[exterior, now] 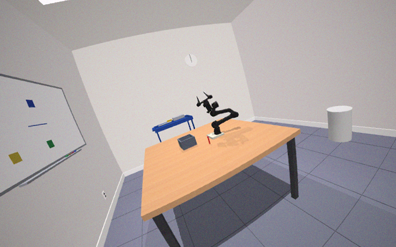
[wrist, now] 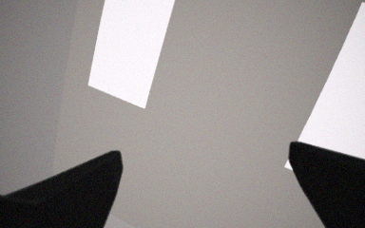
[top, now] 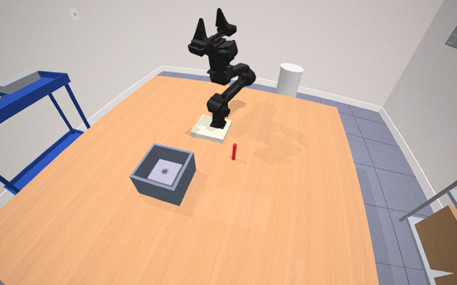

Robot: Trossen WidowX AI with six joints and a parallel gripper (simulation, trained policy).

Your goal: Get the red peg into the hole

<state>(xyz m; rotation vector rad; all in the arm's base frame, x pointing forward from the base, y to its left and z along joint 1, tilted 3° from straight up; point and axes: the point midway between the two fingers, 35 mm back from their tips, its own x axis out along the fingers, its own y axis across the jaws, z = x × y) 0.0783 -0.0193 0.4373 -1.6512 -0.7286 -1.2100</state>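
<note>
My gripper tip is now 460 mm above the red peg, 120 mm to the right of it and 110 mm short of it. Also, from my gripper tip: pale plate 450 mm below, 280 mm ahead, 80 mm to the right; grey box 470 mm below, 280 mm ahead, 80 mm to the right.
</note>
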